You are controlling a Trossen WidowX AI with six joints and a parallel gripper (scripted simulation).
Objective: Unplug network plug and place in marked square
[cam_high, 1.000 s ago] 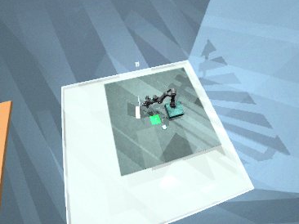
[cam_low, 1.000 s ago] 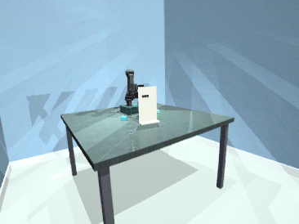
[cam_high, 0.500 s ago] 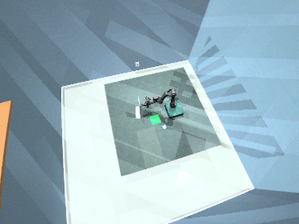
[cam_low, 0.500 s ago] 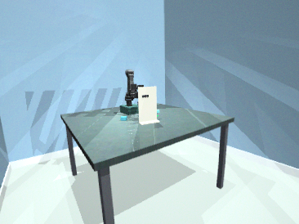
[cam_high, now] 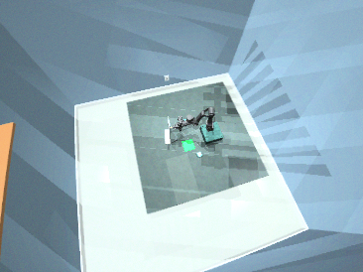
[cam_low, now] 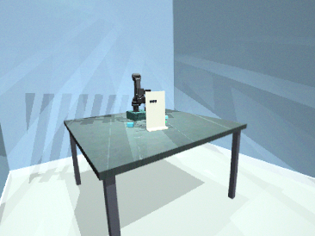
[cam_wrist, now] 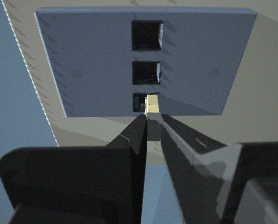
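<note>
Right now the green marked square is 230 mm below my gripper tip, 160 mm to the left of it and 130 mm behind it. Also, from my gripper tip: upright panel (90 mm below, 30 mm ahead, 20 mm to the right); then pale yellow network plug (10 mm ahead).
</note>
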